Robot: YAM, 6 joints.
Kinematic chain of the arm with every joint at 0, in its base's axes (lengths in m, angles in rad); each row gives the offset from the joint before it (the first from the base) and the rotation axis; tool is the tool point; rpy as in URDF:
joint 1: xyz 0 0 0.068 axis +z
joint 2: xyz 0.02 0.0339 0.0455 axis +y
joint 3: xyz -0.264 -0.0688 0 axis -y
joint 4: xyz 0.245 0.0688 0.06 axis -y
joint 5: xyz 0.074 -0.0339 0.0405 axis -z
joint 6: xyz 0.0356 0 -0.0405 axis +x
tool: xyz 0 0 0 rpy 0 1.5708 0
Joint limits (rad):
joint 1: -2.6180..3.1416
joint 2: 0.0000..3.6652
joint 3: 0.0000..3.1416
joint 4: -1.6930..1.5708
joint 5: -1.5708..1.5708
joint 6: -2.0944..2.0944
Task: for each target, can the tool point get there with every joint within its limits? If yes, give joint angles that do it. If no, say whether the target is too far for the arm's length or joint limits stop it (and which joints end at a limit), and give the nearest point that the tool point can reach.
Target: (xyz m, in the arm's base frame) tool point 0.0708 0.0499 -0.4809
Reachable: no: joint limits stop it (at a limit: joint 2) | nearest point 0.1054 0.0743 -0.3600 | short by 0.128 m
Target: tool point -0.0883 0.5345 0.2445
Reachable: yes | joints 1.7859 2.3671 2.1250 -0.3441 0.8991 1.3632
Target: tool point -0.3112 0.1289 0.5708
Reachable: yes | joints 2.6806 1.9410 2.7764 -0.9414 -0.7000 -0.7923
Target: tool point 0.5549 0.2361 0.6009
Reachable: no: too far | nearest point 0.4602 0.1958 0.5149 | short by 0.134 m
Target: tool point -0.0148 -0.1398 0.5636
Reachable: yes | joints 1.4977 0.4206 1.3674 0.7518 -0.1279 0.3437
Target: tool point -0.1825 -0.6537 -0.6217
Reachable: no: too far | nearest point -0.1233 -0.4418 -0.3131 | short by 0.379 m
